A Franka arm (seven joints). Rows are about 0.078 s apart.
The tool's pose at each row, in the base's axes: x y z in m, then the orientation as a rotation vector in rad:
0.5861 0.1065 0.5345 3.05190 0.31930 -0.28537
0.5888 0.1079 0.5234 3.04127 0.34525 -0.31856
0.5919 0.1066 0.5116 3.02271 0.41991 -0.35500
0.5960 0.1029 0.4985 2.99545 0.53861 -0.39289
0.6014 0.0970 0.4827 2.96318 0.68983 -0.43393
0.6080 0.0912 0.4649 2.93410 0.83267 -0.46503
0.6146 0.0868 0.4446 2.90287 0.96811 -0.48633
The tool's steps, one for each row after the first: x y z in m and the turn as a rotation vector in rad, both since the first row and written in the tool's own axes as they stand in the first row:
0.0050 -0.0012 0.0103 -0.00387 -0.02193 -0.01764
0.0099 0.0002 0.0214 -0.01115 -0.04562 -0.06727
0.0156 0.0042 0.0338 -0.01977 -0.06985 -0.14627
0.0226 0.0104 0.0489 -0.02243 -0.09493 -0.24736
0.0312 0.0168 0.0656 -0.01780 -0.11262 -0.34284
0.0405 0.0216 0.0847 -0.01213 -0.12411 -0.43347

